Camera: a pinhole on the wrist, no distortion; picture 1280 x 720 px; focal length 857.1 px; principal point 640.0 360.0 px. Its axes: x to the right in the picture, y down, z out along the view. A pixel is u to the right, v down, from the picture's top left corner.
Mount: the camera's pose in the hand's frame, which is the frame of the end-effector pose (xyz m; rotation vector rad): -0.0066 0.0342 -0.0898 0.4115 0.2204 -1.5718
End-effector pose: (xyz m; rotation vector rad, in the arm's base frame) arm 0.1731 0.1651 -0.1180 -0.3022 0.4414 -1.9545
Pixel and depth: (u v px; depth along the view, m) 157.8 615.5 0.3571
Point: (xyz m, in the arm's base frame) 0.3438 0.0314 0.1439
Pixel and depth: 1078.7 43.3 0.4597
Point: 0.0672 0.4710 0.2300
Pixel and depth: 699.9 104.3 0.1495
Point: 0.1909 0.2336 -0.0713
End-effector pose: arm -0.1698 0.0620 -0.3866 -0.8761 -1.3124 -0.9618
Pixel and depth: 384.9 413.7 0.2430
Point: -0.2246 0.2159 -0.3962
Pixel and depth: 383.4 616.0 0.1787
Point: -0.1959 0.1575 -0.3549
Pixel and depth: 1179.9 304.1 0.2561
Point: -0.3975 0.0608 -0.4389
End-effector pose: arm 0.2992 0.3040 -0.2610 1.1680 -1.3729 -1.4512
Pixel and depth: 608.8 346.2 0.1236
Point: 0.2817 0.3340 -0.2687
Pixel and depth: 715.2 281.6 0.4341
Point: 0.0528 0.4868 -0.4232
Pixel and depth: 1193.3 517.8 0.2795
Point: 0.2091 0.3410 -0.5054
